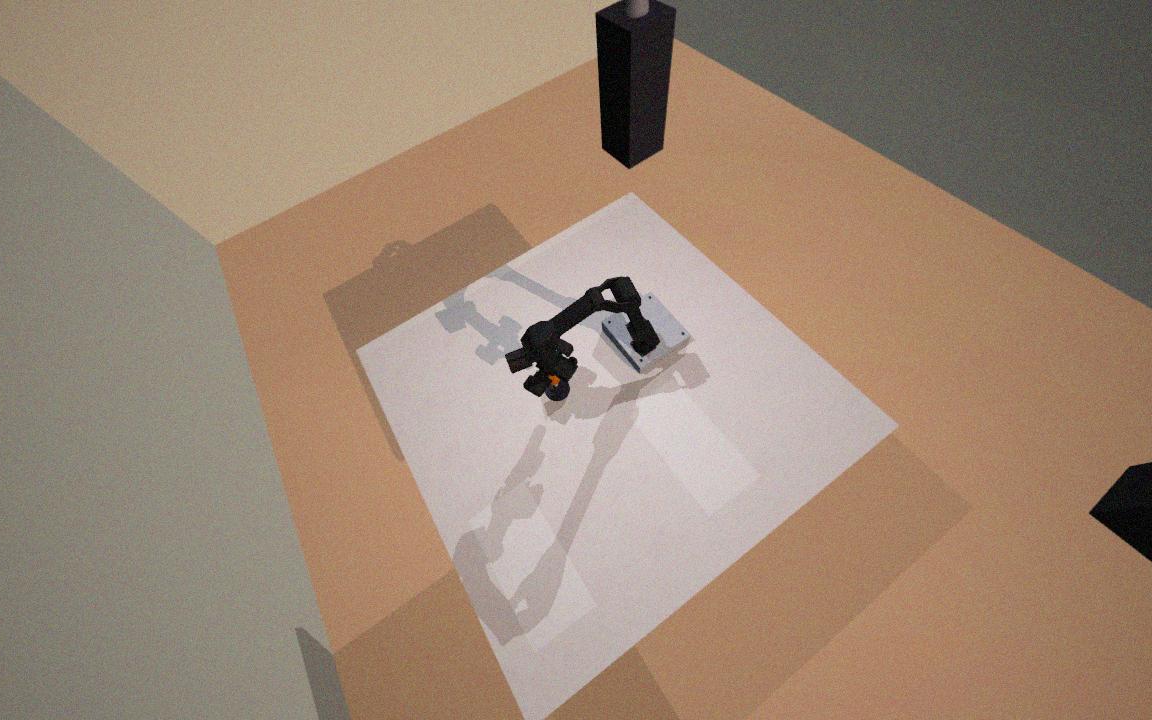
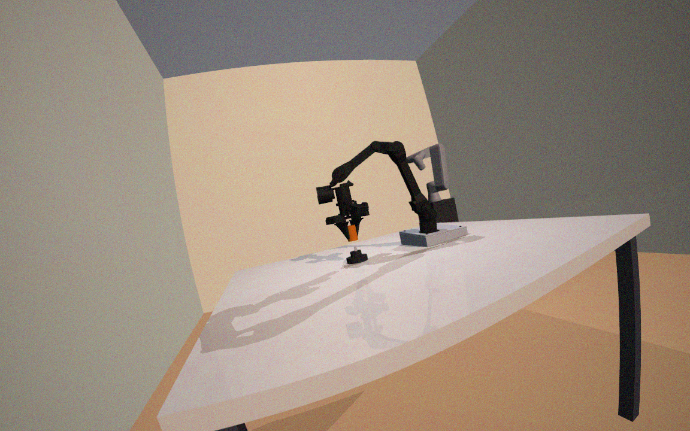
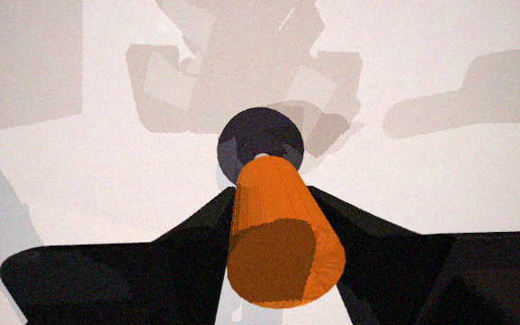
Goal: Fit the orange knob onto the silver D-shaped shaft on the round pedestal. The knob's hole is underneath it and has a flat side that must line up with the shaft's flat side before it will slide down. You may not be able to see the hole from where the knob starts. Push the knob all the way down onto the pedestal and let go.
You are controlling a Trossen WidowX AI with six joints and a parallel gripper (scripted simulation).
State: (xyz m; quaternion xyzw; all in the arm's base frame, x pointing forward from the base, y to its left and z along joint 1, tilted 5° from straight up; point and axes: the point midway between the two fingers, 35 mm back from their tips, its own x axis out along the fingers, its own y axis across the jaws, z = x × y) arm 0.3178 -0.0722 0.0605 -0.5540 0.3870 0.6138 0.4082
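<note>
Right now my gripper tip is 60 mm above the dark round pedestal. Round my gripper tip: orange knob 30 mm above.
</note>
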